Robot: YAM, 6 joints.
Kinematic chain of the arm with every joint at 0, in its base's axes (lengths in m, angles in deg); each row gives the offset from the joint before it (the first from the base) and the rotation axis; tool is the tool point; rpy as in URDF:
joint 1: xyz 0 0 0.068 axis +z
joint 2: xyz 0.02 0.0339 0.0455 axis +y
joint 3: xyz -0.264 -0.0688 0 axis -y
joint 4: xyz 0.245 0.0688 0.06 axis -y
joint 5: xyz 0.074 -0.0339 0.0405 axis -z
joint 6: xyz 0.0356 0 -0.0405 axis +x
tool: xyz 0 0 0 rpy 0 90 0
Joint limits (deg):
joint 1: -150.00..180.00
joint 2: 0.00..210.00
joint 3: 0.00..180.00
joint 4: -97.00..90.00
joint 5: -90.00..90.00
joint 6: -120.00..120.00
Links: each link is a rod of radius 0.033 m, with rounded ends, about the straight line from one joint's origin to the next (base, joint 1, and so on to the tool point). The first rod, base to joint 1, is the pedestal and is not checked.
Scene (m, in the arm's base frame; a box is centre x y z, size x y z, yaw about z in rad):
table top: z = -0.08
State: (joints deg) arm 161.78 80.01 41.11 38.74 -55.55 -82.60
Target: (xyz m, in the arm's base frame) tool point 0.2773 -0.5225 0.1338
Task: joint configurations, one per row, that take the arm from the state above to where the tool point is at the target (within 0.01 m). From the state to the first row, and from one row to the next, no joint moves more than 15 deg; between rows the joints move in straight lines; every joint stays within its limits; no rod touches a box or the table.
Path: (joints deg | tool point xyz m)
1: 156.56 70.01 55.42 38.79 -53.17 -82.60 | -0.2581 0.0808 0.3970
2: 151.34 60.01 69.74 38.84 -50.79 -82.60 | -0.1740 0.0637 0.5151
3: 146.12 50.01 84.05 38.90 -48.40 -82.60 | -0.0550 0.0049 0.5960
4: 140.89 40.01 98.37 38.95 -46.02 -82.60 | 0.0749 -0.0939 0.6212
5: 135.67 30.00 112.68 39.00 -43.64 -82.60 | 0.1898 -0.2197 0.5810
6: 130.45 20.00 126.99 39.05 -41.26 -82.60 | 0.2680 -0.3505 0.4769
7: 125.23 10.00 141.31 39.10 -38.88 -82.60 | 0.2973 -0.4598 0.3207
8: 120.01 0.00 155.62 39.16 -36.50 -82.60 | 0.2773 -0.5225 0.1338

